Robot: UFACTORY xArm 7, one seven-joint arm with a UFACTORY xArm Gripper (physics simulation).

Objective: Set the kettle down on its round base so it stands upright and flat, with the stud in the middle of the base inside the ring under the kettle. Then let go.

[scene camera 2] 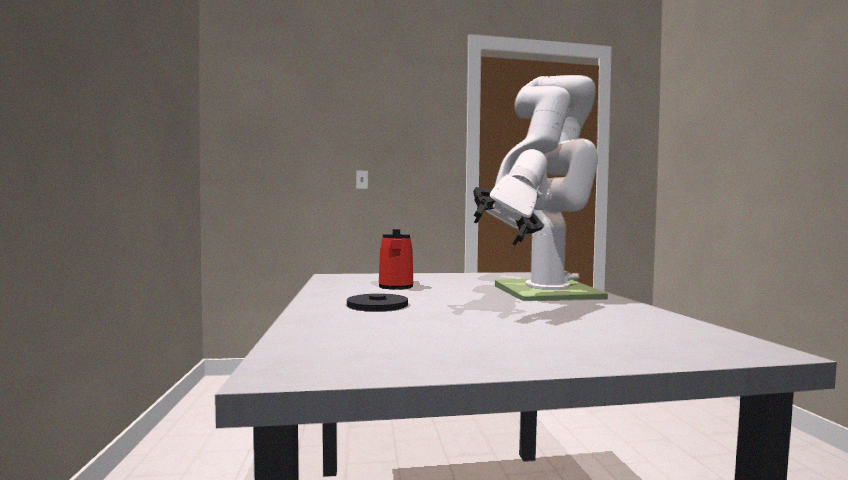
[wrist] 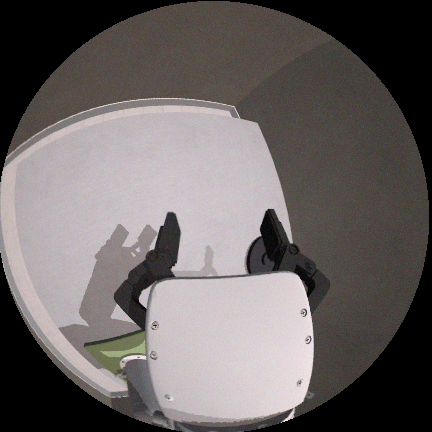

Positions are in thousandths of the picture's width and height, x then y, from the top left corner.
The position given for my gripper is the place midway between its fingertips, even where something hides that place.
Labels:
my gripper: scene camera 2 585,478; wrist 510,510
red kettle: scene camera 2 468,532; not seen in the wrist view (hidden by my gripper)

